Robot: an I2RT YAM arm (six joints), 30 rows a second.
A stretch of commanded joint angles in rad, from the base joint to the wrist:
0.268 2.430 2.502 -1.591 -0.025 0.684
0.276 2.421 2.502 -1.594 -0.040 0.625
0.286 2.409 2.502 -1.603 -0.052 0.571
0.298 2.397 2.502 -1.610 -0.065 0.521
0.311 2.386 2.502 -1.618 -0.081 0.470
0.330 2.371 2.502 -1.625 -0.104 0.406
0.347 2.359 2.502 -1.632 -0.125 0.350
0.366 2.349 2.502 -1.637 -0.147 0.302
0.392 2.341 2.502 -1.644 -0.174 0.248
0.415 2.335 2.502 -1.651 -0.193 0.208
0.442 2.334 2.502 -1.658 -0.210 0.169
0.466 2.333 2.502 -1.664 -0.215 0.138
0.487 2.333 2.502 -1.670 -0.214 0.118
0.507 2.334 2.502 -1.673 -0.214 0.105
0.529 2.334 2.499 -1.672 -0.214 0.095
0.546 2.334 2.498 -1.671 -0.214 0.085
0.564 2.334 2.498 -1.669 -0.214 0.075
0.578 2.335 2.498 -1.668 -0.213 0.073
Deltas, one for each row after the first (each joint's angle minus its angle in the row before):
0.008 -0.009 0.000 -0.003 -0.015 -0.059
0.010 -0.012 0.000 -0.009 -0.012 -0.054
0.012 -0.012 0.000 -0.007 -0.013 -0.050
0.013 -0.011 0.000 -0.008 -0.016 -0.051
0.019 -0.015 0.000 -0.007 -0.023 -0.064
0.017 -0.012 0.000 -0.007 -0.021 -0.056
0.019 -0.010 0.000 -0.005 -0.022 -0.048
0.026 -0.008 0.000 -0.007 -0.027 -0.054
0.023 -0.006 0.000 -0.007 -0.019 -0.040
0.027 -0.001 0.000 -0.007 -0.017 -0.039
0.024 -0.001 0.000 -0.006 -0.005 -0.031
0.021 0.000 0.000 -0.006 0.001 -0.020
0.020 0.001 0.000 -0.003 0.000 -0.013
0.022 0.000 -0.003 0.001 0.000 -0.010
0.017 0.000 -0.001 0.001 0.000 -0.010
0.018 0.000 0.000 0.002 0.000 -0.010
0.014 0.001 0.000 0.001 0.001 -0.002

